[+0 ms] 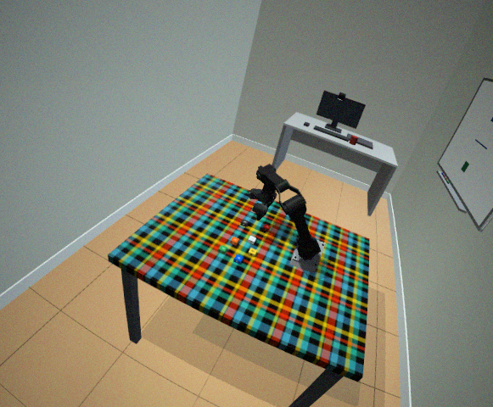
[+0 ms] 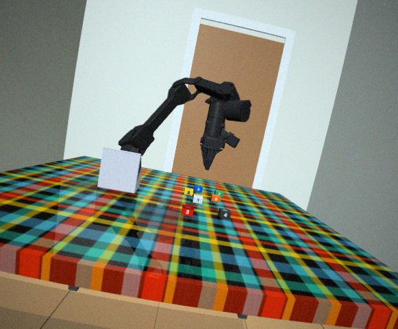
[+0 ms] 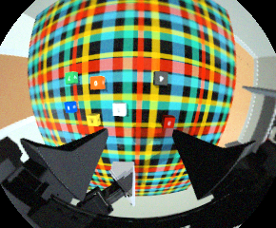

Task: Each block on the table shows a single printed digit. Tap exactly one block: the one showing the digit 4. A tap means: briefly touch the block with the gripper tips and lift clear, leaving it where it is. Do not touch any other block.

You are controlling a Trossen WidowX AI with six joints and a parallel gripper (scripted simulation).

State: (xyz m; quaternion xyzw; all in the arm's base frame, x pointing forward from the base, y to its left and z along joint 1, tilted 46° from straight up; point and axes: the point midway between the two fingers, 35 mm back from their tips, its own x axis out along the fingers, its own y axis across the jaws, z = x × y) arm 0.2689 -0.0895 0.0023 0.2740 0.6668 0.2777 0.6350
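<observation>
The black block is 8 cm ahead of my gripper tip, 5 cm to the right of it and 12 cm below it. Round my gripper tip: red block 4 cm behind, 9 cm to the right, 12 cm below; then orange block 7 cm ahead, 11 cm to the left, 12 cm below; then white block 5 cm to the left, 12 cm below.
</observation>
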